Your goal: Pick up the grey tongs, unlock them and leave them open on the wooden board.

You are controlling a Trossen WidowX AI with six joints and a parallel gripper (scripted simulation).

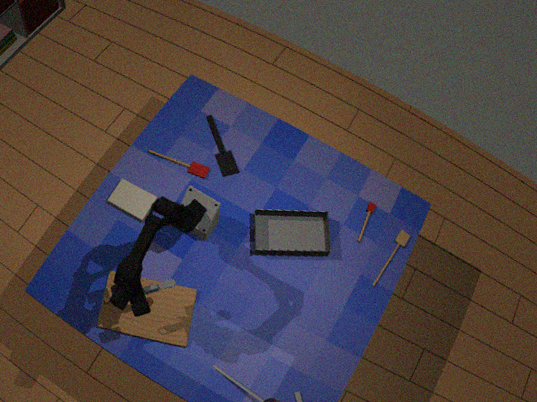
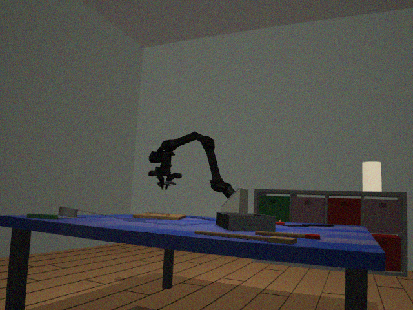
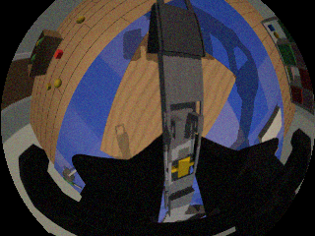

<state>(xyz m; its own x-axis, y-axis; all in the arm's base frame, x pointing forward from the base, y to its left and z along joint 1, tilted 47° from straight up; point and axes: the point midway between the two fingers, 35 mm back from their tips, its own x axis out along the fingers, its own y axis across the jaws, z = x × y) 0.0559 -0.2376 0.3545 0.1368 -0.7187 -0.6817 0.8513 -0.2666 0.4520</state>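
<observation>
My gripper tip is now 20 mm short of the wooden board, 10 mm to the right of it and 150 mm above it. Round my gripper tip: white block 330 mm behind, 320 mm to the left, 140 mm below; red spatula 280 mm behind, 590 mm to the left, 150 mm below; grey roasting tin 260 mm ahead, 630 mm to the left, 130 mm below.
</observation>
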